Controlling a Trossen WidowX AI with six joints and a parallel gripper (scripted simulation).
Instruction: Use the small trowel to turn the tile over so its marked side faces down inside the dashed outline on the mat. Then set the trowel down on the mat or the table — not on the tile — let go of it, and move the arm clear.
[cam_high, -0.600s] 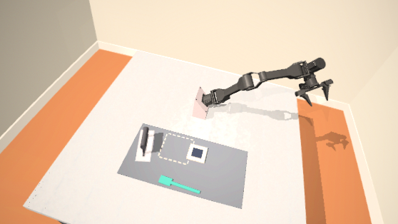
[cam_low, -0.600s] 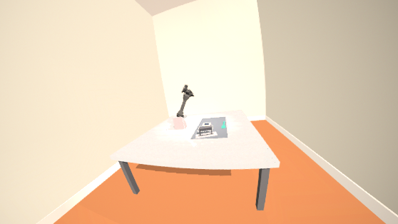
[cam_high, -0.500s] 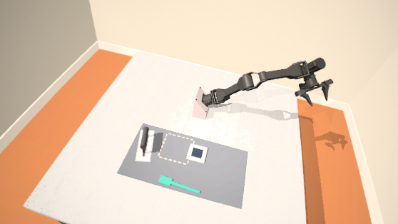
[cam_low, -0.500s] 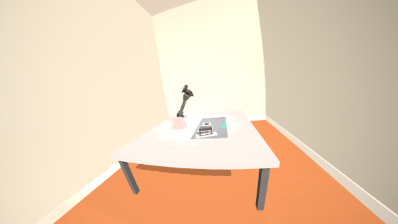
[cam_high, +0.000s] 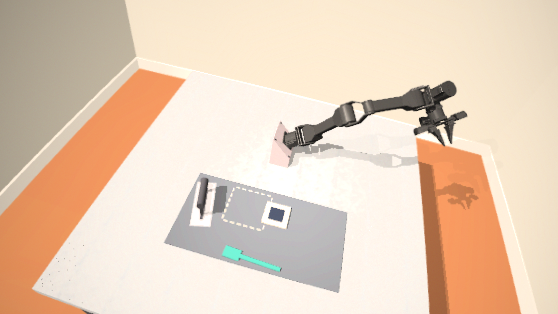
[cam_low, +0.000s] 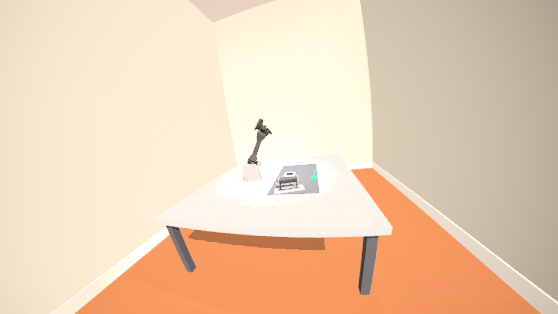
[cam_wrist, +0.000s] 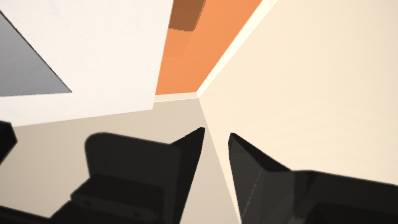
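The teal trowel lies 39 cm ahead of my gripper tip, 65 cm to the right of it and 35 cm below it. Also, from my gripper tip: white tile (19 cm ahead, 57 cm to the right, 34 cm below); then grey mat (26 cm ahead, 62 cm to the right, 37 cm below).
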